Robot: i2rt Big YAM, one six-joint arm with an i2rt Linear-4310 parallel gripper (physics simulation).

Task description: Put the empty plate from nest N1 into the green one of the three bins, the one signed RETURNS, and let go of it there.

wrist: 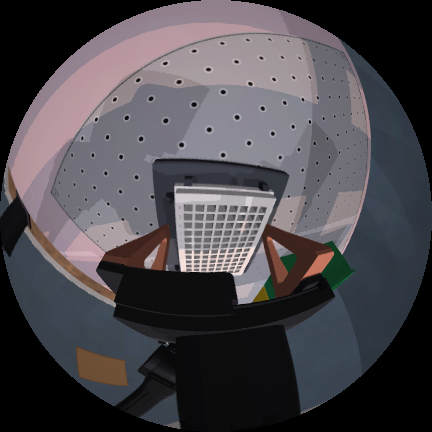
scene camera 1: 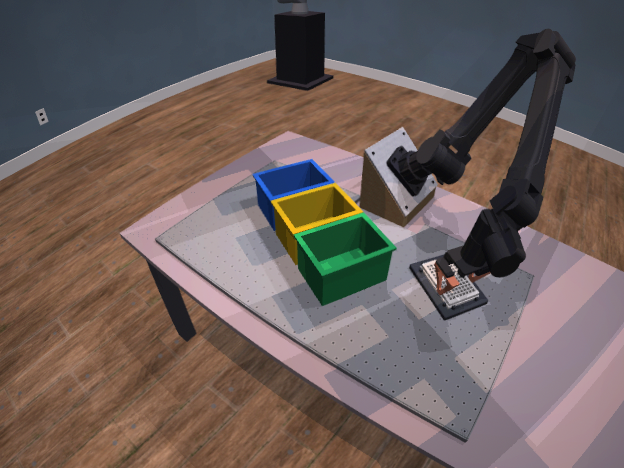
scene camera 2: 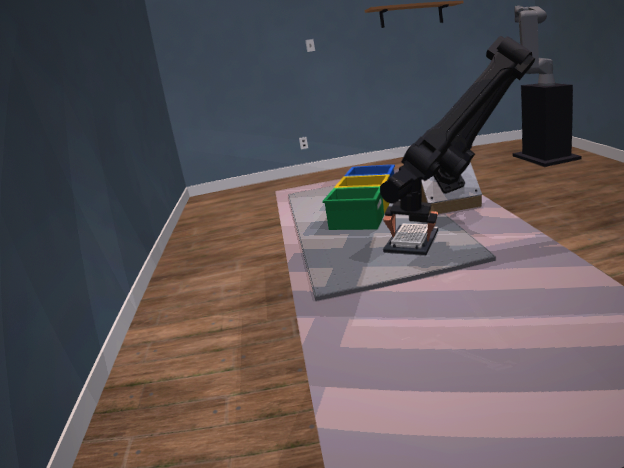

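Pixels of known places: gripper, fingertip midpoint: [wrist: 216, 228] [scene camera 1: 455, 286] [scene camera 2: 411, 238]; arm's base, origin of the base link: [scene camera 1: 405, 171] [scene camera 2: 446, 175].
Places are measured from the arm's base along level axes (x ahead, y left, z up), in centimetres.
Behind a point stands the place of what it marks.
Note:
The white gridded plate [scene camera 1: 464, 293] {z -7.1, x 26.5, y 26.1 cm} [scene camera 2: 410, 234] {z -7.1, x 24.5, y 22.4 cm} [wrist: 222, 215] {z -7.4, x 26.4, y 25.0 cm} lies flat in the dark nest [scene camera 1: 466, 306] {z -8.3, x 28.6, y 27.6 cm} [scene camera 2: 429, 245] {z -8.6, x 21.8, y 28.8 cm} [wrist: 165, 180] {z -8.3, x 24.3, y 30.1 cm}. My gripper [scene camera 1: 456, 285] {z -7.9, x 24.9, y 23.5 cm} [scene camera 2: 412, 237] {z -7.9, x 24.9, y 23.5 cm} [wrist: 216, 228] {z -7.9, x 24.9, y 23.5 cm} is open and points down over the plate. Its orange fingers stand on either side of the plate, near its long edges; whether they touch it I cannot tell. The green bin [scene camera 1: 355, 282] {z -6.0, x 36.7, y 4.4 cm} [scene camera 2: 352, 214] {z -4.4, x 36.0, y 4.9 cm} [wrist: 341, 265] {z -2.5, x 41.1, y 1.7 cm} stands beside the nest, and no plate shows inside it in scene camera 1. A small pale mark shows on its side in scene camera 2, too small to read.
The yellow bin [scene camera 1: 289, 245] {z -6.1, x 34.7, y -13.4 cm} [scene camera 2: 360, 179] {z -0.6, x 25.5, y -17.1 cm} and the blue bin [scene camera 1: 263, 204] {z -5.8, x 26.1, y -27.6 cm} [scene camera 2: 369, 168] {z -0.3, x 18.1, y -27.9 cm} stand in a row behind the green one. The bins and nest stand on a perforated board [scene camera 1: 372, 367] {z -9.5, x 50.9, y 16.0 cm} [scene camera 2: 342, 282] {z -9.5, x 48.4, y 34.5 cm} [wrist: 225, 112] {z -9.5, x 31.2, y 31.9 cm}. The arm's slanted mount [scene camera 1: 378, 188] {z -2.0, x 8.7, y -3.9 cm} [scene camera 2: 461, 203] {z -8.4, x -1.9, y 6.4 cm} stands beside the bins.

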